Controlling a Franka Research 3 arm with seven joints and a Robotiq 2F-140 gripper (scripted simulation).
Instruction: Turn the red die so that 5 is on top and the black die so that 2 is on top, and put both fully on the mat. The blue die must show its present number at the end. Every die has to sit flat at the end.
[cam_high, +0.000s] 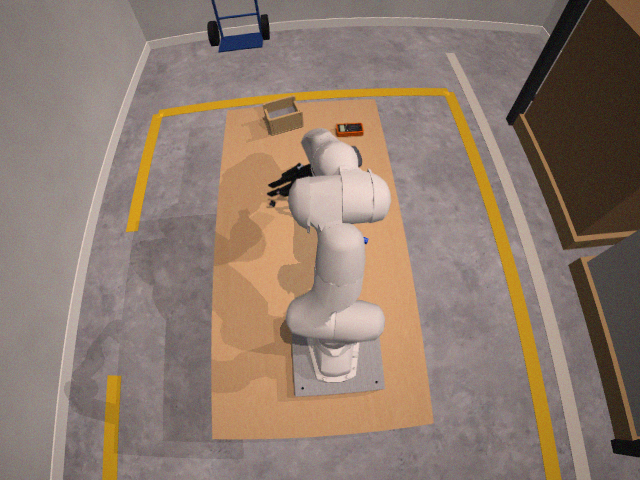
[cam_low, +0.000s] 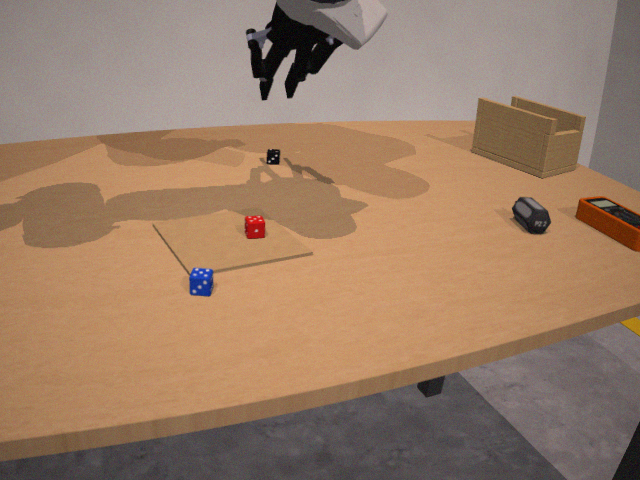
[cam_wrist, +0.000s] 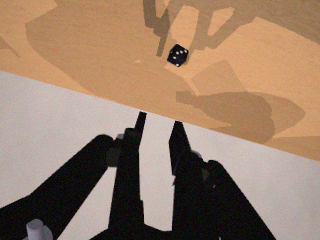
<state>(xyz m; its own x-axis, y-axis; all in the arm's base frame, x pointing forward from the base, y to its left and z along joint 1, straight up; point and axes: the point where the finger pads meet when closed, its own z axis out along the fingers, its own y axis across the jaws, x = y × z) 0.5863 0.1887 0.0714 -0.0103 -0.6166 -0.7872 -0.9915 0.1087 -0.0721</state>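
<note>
Now: the black die 13 cm below my hand, 3 cm to the left of it and 1 cm ahead of it. The rest, counted from my hand: dark grey device (28 cm to the right, 27 cm ahead, 12 cm below); red die (24 cm to the right, 12 cm below, 11 cm behind); thin tan mat (24 cm to the right, 14 cm behind, 13 cm below).
</note>
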